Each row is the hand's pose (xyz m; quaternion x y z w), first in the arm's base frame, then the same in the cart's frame.
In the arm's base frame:
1: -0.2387 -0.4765 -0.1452 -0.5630 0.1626 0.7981 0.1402
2: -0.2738 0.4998 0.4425 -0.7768 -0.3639 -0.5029 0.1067
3: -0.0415 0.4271 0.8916 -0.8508 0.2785 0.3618 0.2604
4: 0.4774 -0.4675 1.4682 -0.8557 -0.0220 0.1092 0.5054
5: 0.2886 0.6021 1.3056 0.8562 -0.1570 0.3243 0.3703
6: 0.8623 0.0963 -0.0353 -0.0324 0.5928 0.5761 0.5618
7: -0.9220 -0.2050 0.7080 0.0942 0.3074 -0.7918 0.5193
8: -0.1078 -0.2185 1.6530 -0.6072 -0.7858 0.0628 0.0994
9: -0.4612 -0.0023 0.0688 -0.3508 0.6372 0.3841 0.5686
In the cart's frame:
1: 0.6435 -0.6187 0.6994 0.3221 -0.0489 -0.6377 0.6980
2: -0.4434 -0.3782 0.9457 -0.3737 -0.9040 0.0782 0.1925
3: -0.4780 0.1190 1.0576 0.7145 0.2109 -0.4771 0.4661
4: 0.2564 1.0430 1.1519 0.6634 0.4345 -0.6033 0.0845
5: -0.7452 0.6080 1.0354 0.5533 0.6839 0.3116 0.3592
6: 0.0607 0.0649 -0.1640 0.4991 -0.6742 -0.5089 0.1933
7: 0.1796 -0.4678 1.7146 -0.5197 0.0676 -0.2625 0.8102
8: -0.0289 0.7616 1.6792 -0.1398 0.8339 -0.5328 0.0345
9: 0.1323 -0.6868 0.9324 0.7653 -0.4169 -0.4524 0.1891

